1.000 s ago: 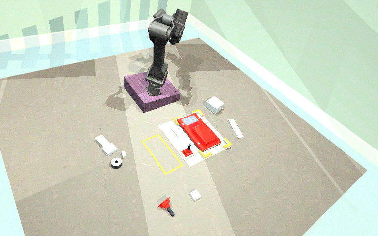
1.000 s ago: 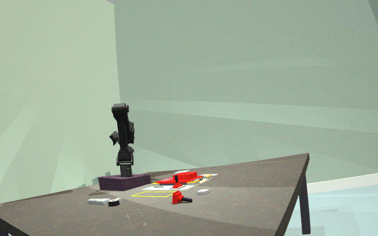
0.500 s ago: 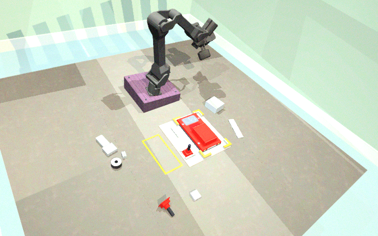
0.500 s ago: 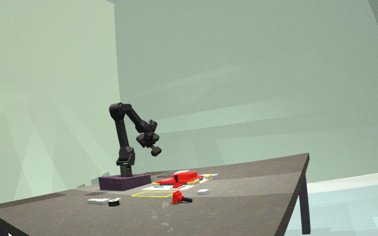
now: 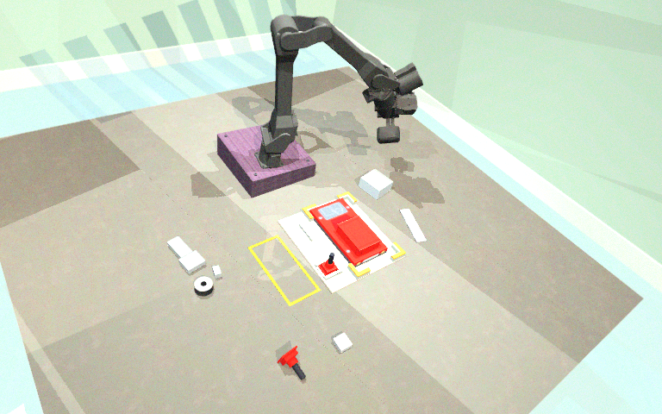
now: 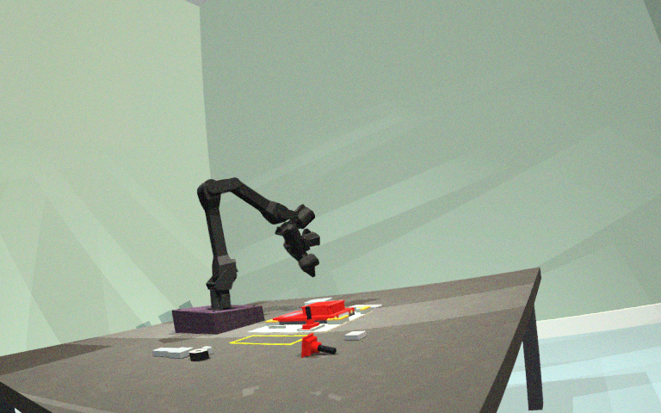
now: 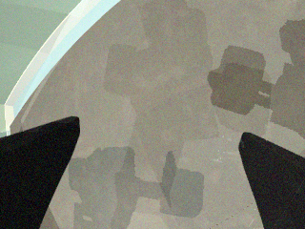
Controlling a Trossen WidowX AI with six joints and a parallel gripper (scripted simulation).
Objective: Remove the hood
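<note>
My gripper tip is now 290 mm short of the red hood, 260 mm to the left of it and 90 mm above it. Round my gripper tip: white strip (290 mm ahead, 130 mm below, 70 mm to the right); then white-grey block (290 mm ahead, 260 mm to the right, 110 mm below).
</note>
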